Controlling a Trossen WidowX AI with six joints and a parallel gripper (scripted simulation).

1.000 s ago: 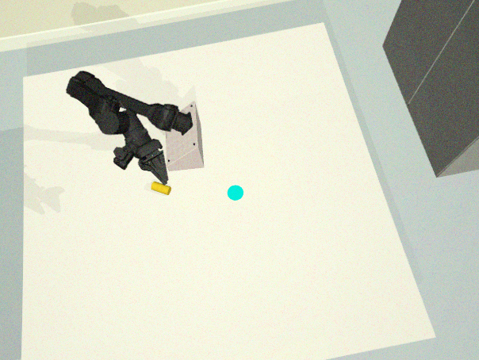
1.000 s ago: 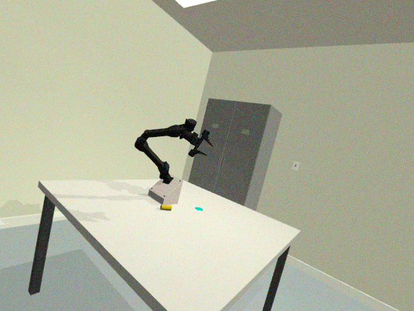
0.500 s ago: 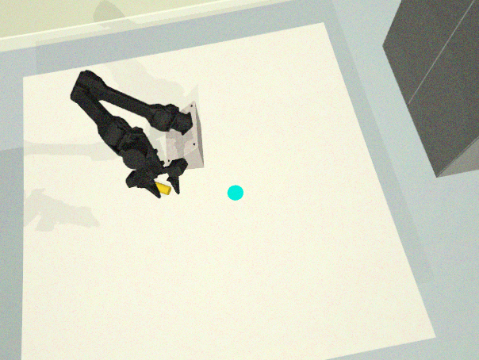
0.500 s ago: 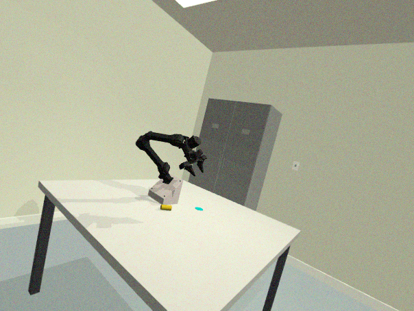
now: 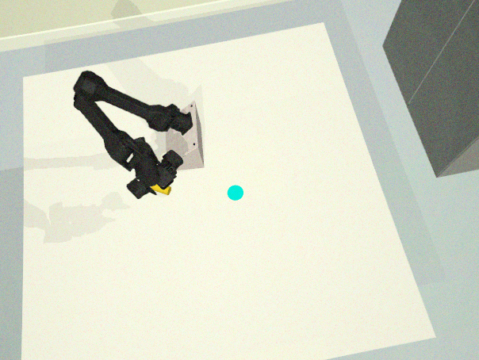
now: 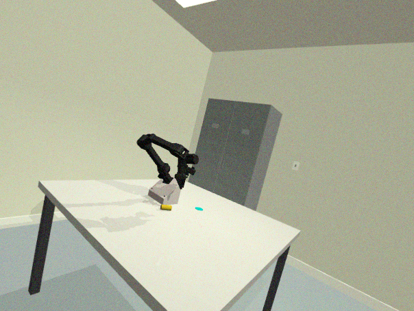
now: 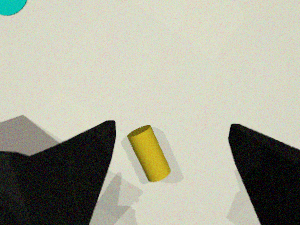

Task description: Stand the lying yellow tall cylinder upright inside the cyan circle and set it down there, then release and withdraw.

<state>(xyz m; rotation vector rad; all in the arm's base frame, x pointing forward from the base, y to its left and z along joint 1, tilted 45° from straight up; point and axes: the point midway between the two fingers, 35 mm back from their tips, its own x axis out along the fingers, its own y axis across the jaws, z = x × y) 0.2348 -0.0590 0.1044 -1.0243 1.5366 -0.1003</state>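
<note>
My gripper tip is 15 cm above the yellow tall cylinder, 6 cm past it and 3 cm to the left of it. Round my gripper tip: cyan circle: 23 cm to the left, 16 cm below, 1 cm ahead.
</note>
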